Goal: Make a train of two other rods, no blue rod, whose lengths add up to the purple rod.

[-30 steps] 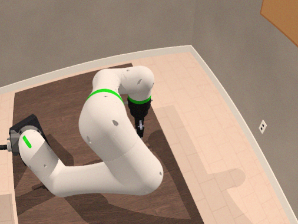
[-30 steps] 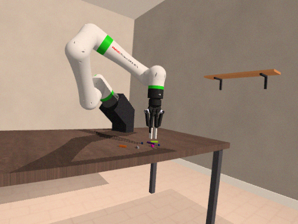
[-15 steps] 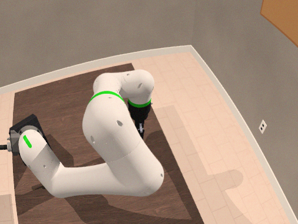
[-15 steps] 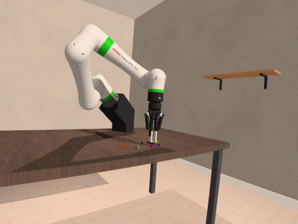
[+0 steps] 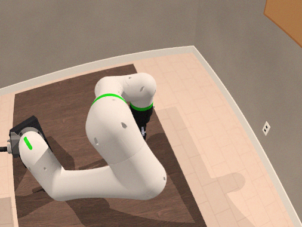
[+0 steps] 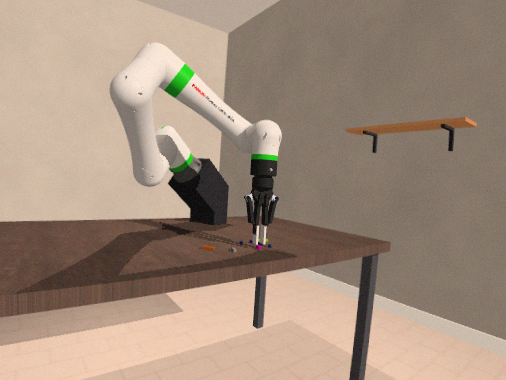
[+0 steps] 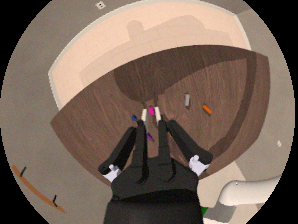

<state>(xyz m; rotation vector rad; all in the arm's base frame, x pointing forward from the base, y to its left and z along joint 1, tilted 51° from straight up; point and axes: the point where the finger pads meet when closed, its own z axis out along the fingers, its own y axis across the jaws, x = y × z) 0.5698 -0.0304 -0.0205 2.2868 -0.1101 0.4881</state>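
My gripper is now 50 mm above the magenta rod. Round my hand: lime rod (80 mm behind, 90 mm to the left, 50 mm below); then purple rod (60 mm behind, 50 mm to the left, 50 mm below); then grey rod (10 mm behind, 100 mm to the right, 50 mm below).
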